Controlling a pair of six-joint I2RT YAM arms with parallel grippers.
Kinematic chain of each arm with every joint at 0, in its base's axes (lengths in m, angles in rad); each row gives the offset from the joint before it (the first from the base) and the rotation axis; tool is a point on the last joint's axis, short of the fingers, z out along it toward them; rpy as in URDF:
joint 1: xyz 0 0 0.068 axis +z
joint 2: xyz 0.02 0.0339 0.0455 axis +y
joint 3: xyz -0.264 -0.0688 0 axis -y
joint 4: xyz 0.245 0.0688 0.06 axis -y
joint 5: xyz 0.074 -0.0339 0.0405 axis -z
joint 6: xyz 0.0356 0 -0.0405 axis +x
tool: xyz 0 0 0 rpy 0 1.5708 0
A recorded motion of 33 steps. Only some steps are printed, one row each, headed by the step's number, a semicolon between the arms.
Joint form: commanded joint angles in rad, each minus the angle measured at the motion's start. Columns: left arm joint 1, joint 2, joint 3, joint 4, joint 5, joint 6; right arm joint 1, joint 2, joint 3, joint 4, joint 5, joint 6.
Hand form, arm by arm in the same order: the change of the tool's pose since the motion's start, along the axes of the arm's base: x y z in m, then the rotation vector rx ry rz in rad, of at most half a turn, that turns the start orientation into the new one. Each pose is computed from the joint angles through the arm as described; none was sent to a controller.
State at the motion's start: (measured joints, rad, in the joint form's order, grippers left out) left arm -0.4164 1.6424 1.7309 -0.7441 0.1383 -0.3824; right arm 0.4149 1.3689 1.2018 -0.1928 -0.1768 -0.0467
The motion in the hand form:
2: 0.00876 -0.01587 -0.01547 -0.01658 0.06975 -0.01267; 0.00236 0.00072 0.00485 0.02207 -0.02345 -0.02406
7: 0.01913 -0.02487 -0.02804 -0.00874 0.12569 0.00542; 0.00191 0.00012 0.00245 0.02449 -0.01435 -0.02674
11: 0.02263 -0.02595 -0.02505 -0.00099 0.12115 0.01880; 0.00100 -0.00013 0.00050 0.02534 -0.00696 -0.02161
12: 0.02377 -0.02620 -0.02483 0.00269 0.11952 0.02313; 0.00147 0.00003 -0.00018 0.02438 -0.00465 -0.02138
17: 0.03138 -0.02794 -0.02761 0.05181 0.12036 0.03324; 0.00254 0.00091 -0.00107 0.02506 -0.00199 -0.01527
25: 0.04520 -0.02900 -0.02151 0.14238 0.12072 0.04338; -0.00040 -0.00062 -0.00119 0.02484 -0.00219 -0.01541
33: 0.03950 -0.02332 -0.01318 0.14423 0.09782 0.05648; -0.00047 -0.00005 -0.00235 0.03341 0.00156 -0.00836
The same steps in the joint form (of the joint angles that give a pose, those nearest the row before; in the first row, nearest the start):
2: -0.0274 0.0576 0.0170 -0.0095 0.0163 -0.0441; 0.0013 0.0047 0.0095 0.0287 0.0203 0.0189
7: -0.0377 0.1158 0.0502 -0.0342 0.0067 -0.0750; 0.0001 0.0025 0.0008 0.0289 0.0196 0.0251
11: -0.0377 0.1336 0.0841 -0.0498 -0.0093 -0.0768; -0.0002 -0.0004 -0.0069 0.0276 0.0132 0.0269
12: -0.0375 0.1386 0.0914 -0.0524 -0.0150 -0.0764; -0.0004 0.0017 -0.0069 0.0272 0.0127 0.0268
17: -0.0361 0.1774 0.1371 -0.0853 -0.0498 -0.0487; 0.0002 0.0070 -0.0053 0.0289 0.0069 0.0265
25: -0.0288 0.2632 0.2902 -0.1972 -0.1064 0.0097; -0.0006 -0.0056 -0.0158 0.0267 0.0064 0.0260
33: -0.0234 0.2332 0.2786 -0.1956 -0.1198 0.0142; 0.0001 -0.0053 -0.0208 0.0333 -0.0027 0.0327

